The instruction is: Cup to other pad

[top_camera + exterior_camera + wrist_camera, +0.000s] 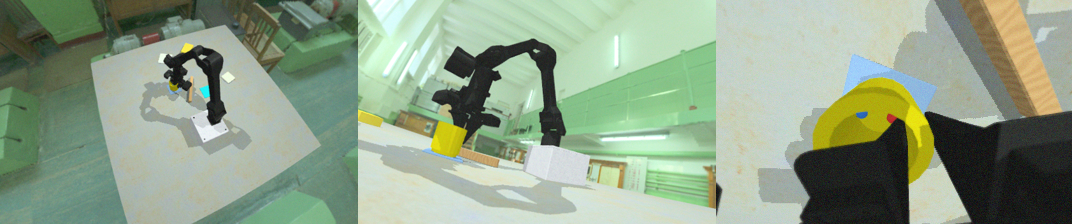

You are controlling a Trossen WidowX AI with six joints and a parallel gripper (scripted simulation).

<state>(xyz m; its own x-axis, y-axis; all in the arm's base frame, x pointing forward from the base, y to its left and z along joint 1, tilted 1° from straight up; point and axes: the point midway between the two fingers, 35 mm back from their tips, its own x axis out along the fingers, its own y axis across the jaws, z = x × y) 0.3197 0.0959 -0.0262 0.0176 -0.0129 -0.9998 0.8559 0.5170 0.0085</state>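
Now: gripper tip 20 mm short of the light blue pad, 20 mm to the right of it and 50 mm above it. The rest, counted from my gripper tip: yellow cup: 20 mm ahead, 10 mm to the left; then cyan pad: 90 mm behind, 200 mm to the right, 50 mm below; then wooden bar: 30 mm behind, 90 mm to the right, 40 mm below.
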